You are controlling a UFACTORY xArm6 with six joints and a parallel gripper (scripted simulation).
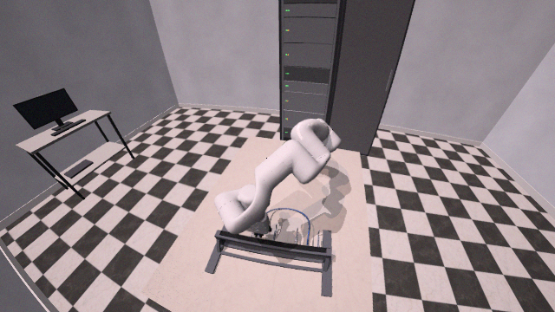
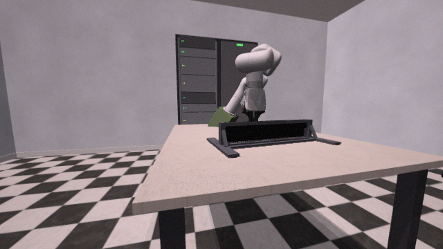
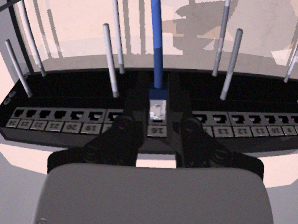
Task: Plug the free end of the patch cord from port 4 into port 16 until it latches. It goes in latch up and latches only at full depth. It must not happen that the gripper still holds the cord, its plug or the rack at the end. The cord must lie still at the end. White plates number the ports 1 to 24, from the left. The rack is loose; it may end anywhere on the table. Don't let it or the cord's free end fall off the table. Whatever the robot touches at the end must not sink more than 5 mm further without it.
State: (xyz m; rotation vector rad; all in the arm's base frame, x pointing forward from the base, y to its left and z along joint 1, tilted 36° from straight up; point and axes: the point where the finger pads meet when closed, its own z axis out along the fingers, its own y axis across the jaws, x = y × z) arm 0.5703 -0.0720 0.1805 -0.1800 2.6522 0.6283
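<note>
Right now my hand is 2 cm short of the free plug end and 1 cm above it.
</note>
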